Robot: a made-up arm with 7 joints. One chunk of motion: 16 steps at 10 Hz.
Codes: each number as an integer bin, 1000 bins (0 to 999) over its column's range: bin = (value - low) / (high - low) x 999, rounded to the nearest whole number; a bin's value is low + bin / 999 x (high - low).
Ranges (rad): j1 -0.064..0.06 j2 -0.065..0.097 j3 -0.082..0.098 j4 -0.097..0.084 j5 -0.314..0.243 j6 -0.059..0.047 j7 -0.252..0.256
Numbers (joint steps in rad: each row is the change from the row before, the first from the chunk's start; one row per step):
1: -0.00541 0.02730 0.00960 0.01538 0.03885 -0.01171 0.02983
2: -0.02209 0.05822 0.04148 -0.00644 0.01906 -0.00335 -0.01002
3: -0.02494 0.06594 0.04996 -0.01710 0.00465 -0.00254 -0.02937
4: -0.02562 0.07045 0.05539 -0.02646 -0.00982 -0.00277 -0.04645
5: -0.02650 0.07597 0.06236 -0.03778 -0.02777 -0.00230 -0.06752
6: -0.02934 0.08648 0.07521 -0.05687 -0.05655 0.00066 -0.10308
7: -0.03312 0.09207 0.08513 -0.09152 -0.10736 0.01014 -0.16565
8: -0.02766 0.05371 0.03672 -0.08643 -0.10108 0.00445 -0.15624
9: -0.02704 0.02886 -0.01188 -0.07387 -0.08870 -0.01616 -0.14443
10: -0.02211 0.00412 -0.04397 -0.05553 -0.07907 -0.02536 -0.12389
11: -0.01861 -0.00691 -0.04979 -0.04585 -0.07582 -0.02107 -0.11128
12: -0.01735 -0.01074 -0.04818 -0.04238 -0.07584 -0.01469 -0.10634
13: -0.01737 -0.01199 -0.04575 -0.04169 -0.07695 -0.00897 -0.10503
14: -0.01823 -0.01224 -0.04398 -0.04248 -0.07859 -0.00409 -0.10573
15: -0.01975 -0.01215 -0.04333 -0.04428 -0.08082 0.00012 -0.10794
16: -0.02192 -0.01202 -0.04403 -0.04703 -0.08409 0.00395 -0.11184
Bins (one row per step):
1: 472 569 508 620 633 446 554
2: 338 760 685 500 597 524 476
3: 315 807 732 441 572 532 438
4: 309 835 763 389 546 530 404
5: 302 869 801 327 513 534 363
6: 279 934 873 221 462 562 293
7: 249 969 928 30 371 652 170
8: 293 732 659 58 382 598 188
9: 298 579 389 128 404 404 212
10: 337 426 211 229 421 317 252
11: 366 358 179 282 427 357 277
12: 376 335 188 301 427 418 286
13: 376 327 201 305 425 472 289
14: 369 325 211 301 422 518 288
15: 356 326 215 291 418 557 283
16: 339 327 211 276 412 593 276

